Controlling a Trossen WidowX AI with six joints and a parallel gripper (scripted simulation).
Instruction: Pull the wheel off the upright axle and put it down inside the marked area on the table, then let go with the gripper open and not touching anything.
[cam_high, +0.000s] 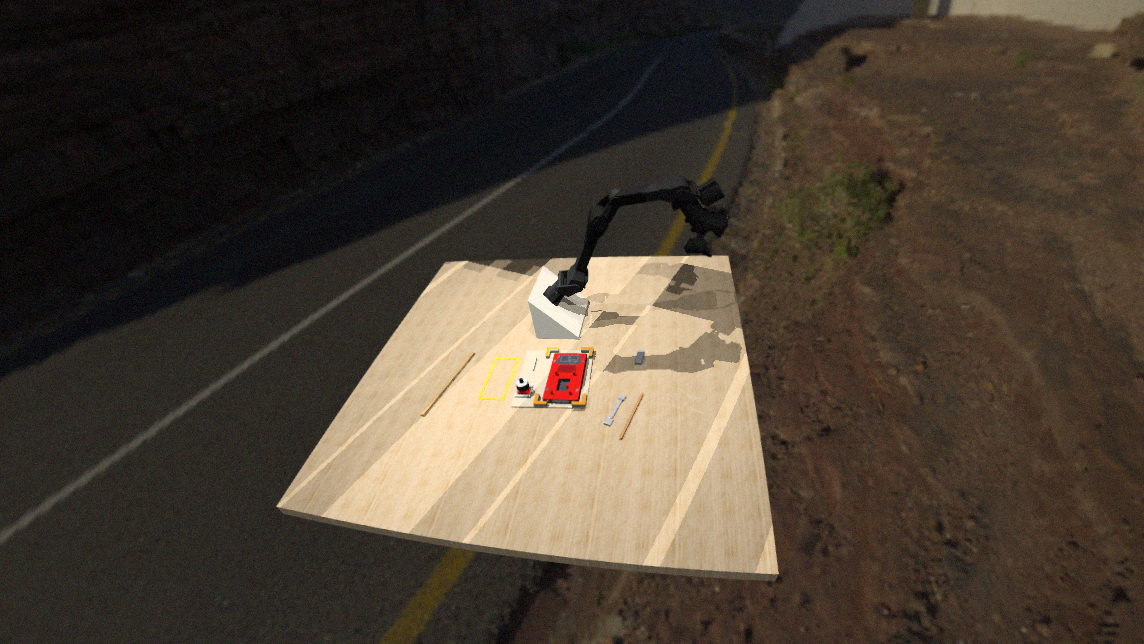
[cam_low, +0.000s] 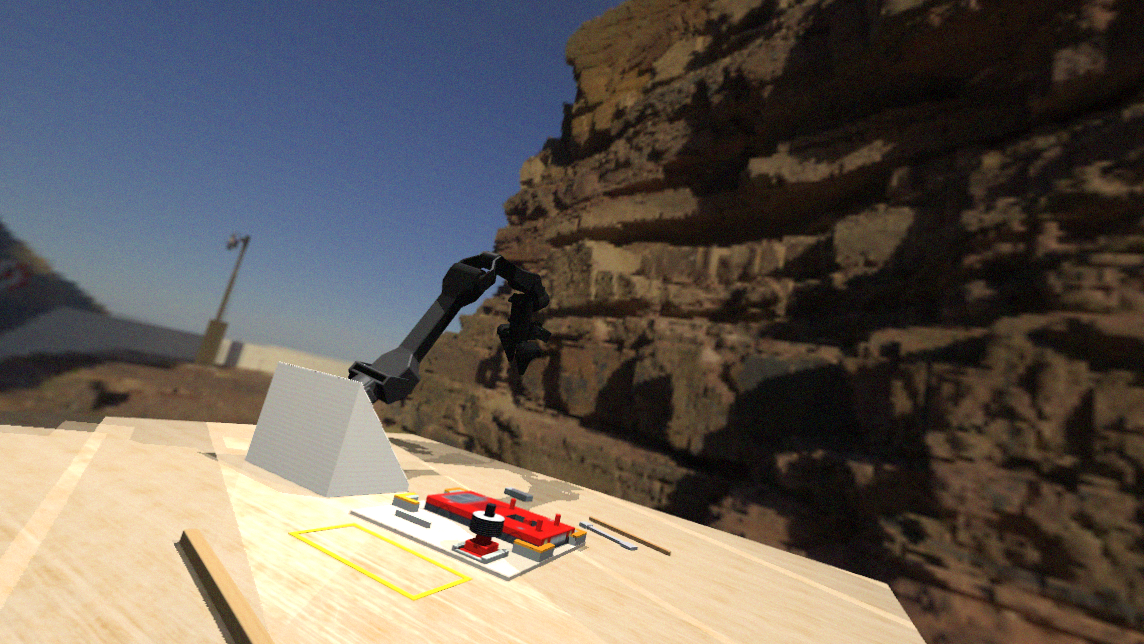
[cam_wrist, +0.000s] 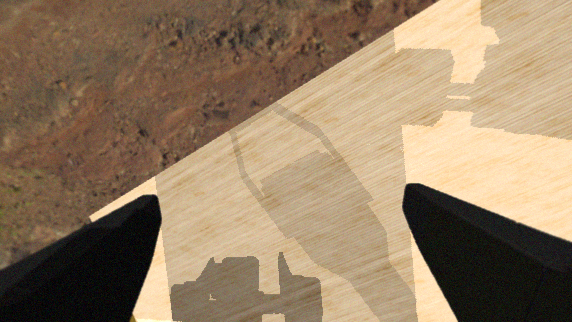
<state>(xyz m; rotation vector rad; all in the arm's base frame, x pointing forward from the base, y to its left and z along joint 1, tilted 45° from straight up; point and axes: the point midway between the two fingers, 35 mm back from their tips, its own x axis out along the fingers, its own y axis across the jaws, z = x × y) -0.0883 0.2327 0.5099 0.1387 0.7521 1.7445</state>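
Right now my gripper tip is 530 mm to the left of the black wheel, 480 mm short of it and 230 mm above it. The rest, counted from my gripper tip: wrench 490 mm ahead, 260 mm below, 230 mm to the right.
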